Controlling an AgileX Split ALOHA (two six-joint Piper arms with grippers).
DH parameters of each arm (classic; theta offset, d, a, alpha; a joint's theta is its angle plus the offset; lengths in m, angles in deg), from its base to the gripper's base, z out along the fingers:
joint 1: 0 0.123 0 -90
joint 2: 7.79 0 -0.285 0
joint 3: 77.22 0 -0.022 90
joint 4: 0 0.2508 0 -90
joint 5: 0 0 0.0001 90
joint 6: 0 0.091 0 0
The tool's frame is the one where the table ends.
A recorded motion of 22 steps. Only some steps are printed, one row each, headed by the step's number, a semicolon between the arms.
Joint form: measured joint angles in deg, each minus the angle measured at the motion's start. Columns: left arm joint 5, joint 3, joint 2, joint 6, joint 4, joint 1; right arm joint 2, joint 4, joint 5, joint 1, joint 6, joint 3.
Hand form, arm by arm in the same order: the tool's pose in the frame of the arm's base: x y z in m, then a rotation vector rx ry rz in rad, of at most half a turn. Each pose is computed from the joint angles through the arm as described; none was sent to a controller.
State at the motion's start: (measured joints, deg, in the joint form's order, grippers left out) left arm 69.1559 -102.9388 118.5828 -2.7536 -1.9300 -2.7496; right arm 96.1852 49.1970 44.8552 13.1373 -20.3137 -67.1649
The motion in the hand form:
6: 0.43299 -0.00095 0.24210 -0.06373 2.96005 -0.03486; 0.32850 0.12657 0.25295 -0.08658 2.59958 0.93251
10: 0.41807 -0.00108 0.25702 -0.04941 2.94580 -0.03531; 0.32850 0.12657 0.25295 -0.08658 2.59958 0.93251
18: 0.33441 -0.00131 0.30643 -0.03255 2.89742 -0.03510; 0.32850 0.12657 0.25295 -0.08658 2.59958 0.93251
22: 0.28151 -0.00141 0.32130 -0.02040 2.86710 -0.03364; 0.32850 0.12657 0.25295 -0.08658 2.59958 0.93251
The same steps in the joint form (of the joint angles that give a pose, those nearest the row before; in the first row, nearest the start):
6: 0.20 0.36 -0.75 0.73 0.72 2.86; 0.00 0.00 -0.05 0.00 0.00 0.00
10: 0.22 3.51 -4.74 1.28 0.65 2.86; 0.00 0.00 -0.05 0.00 0.00 0.00
18: 0.33 19.93 -24.05 1.89 0.61 2.86; 0.00 0.00 -0.05 0.00 0.00 0.00
22: 0.33 29.47 -35.33 2.34 0.61 2.86; 0.00 0.00 -0.05 0.00 0.00 0.00

